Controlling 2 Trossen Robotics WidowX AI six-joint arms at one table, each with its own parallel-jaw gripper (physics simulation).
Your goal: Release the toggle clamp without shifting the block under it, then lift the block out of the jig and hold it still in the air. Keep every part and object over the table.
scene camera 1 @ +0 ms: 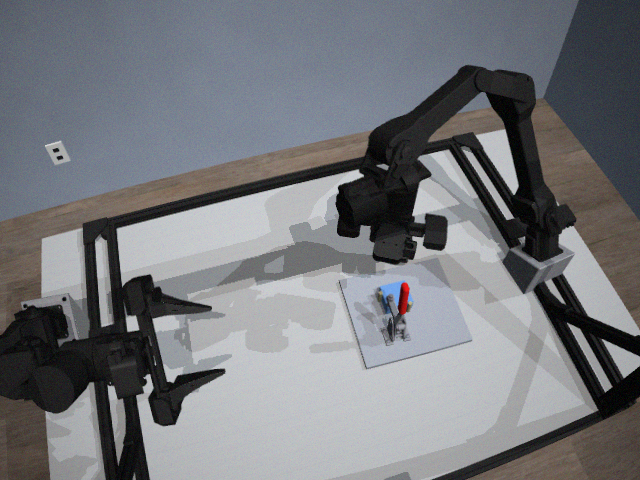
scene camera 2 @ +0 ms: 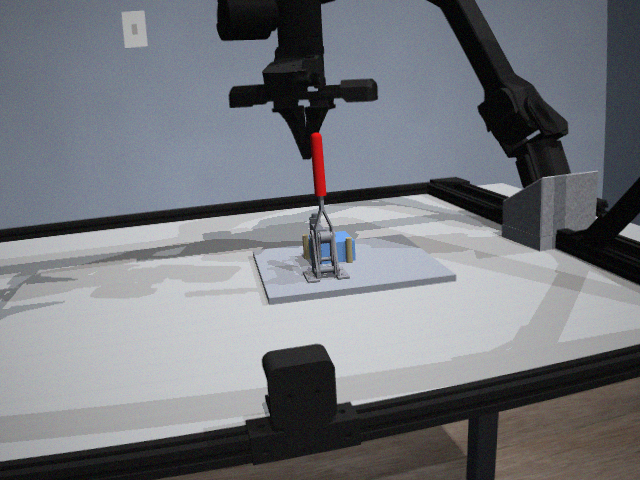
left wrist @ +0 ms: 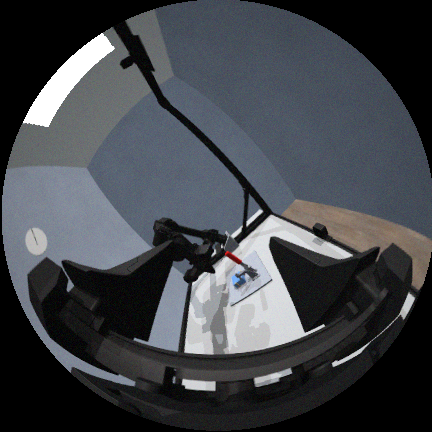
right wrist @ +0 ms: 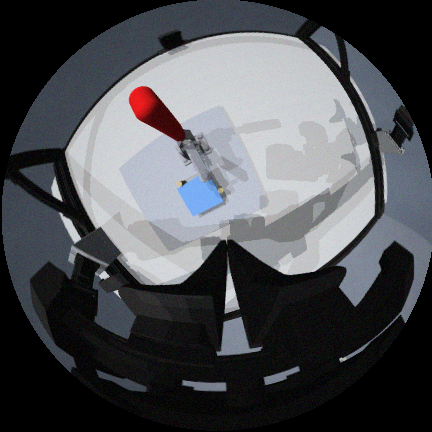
Path:
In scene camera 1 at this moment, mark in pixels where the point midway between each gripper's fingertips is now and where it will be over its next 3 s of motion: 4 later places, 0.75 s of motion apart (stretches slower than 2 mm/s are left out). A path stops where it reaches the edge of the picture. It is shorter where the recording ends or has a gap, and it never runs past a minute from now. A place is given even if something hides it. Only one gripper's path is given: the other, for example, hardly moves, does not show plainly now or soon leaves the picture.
The right gripper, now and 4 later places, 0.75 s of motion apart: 387,252; 386,265; 392,279; 402,312; 408,313

